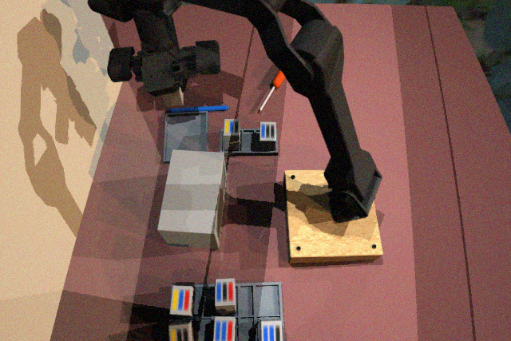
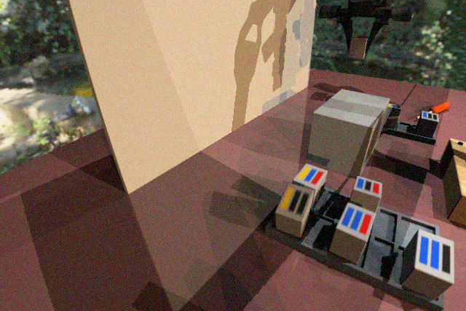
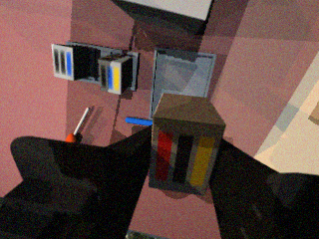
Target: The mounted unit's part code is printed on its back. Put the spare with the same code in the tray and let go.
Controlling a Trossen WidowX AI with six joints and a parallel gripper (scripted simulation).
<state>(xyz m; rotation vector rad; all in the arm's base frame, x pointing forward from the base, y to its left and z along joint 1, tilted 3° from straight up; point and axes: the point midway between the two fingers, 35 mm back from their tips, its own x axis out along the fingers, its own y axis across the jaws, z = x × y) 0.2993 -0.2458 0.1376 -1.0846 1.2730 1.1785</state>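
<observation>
The grey tray lies 160 mm below my gripper tip. Round my gripper tip: blue pen 160 mm below, 70 mm to the right, 40 mm behind; grey holder 160 mm below, 140 mm behind, 40 mm to the left; mounted unit 180 mm to the left, 120 mm below.
</observation>
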